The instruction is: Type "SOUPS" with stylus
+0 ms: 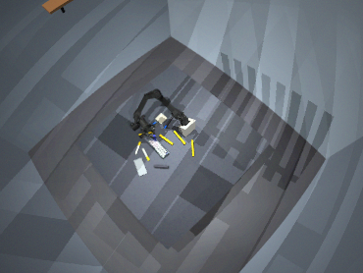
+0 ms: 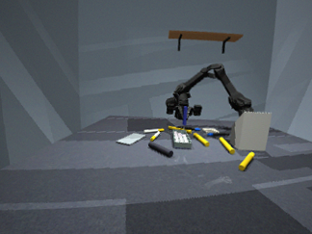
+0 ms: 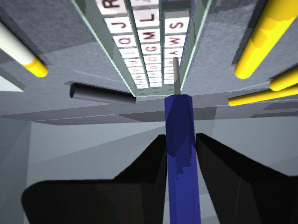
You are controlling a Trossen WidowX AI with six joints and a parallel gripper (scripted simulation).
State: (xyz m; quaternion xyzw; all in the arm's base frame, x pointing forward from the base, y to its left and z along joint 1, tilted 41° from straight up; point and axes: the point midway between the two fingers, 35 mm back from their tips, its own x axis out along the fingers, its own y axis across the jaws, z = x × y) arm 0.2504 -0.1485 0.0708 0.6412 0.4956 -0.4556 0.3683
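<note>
The yellow stick lies 9 cm below my gripper tip, 7 cm behind it and 5 cm to the left of it. From my gripper tip the other things lie so: blue stylus: 1 cm below; then grey stylus tip: 5 cm below; then dark cylinder: 17 cm to the left, 15 cm ahead, 8 cm below.
</note>
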